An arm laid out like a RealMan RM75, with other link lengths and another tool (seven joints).
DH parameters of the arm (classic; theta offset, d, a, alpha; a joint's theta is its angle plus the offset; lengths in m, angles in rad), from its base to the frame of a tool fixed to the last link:
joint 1: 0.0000 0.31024 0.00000 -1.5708
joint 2: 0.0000 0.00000 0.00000 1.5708
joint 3: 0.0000 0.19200 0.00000 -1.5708
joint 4: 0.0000 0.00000 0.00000 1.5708
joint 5: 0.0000 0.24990 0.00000 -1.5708
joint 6: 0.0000 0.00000 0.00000 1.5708
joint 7: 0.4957 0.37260 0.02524 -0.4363
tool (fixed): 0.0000 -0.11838 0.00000 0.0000
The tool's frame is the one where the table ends.
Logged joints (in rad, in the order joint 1, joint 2, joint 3, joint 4, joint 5, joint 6, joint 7), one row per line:
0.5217 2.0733 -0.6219 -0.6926 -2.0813 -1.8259 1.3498
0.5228 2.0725 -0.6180 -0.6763 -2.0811 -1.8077 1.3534
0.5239 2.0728 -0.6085 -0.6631 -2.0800 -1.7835 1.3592
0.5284 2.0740 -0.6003 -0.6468 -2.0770 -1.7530 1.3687
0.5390 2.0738 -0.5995 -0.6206 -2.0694 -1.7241 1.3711
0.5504 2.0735 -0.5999 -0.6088 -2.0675 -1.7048 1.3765
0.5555 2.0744 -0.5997 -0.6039 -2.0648 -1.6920 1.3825
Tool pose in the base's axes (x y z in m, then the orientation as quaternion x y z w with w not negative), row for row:
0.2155 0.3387 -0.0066 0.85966 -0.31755 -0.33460 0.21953
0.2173 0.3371 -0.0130 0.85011 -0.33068 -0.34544 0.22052
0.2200 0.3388 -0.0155 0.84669 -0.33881 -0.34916 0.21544
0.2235 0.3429 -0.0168 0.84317 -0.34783 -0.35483 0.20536
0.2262 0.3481 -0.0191 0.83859 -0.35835 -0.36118 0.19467
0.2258 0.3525 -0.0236 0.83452 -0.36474 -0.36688 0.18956
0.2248 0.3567 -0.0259 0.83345 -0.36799 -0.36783 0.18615
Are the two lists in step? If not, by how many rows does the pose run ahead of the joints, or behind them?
The pose runs 1 row behind the joints: the pose in row i belongs to the joints in row i - 1.
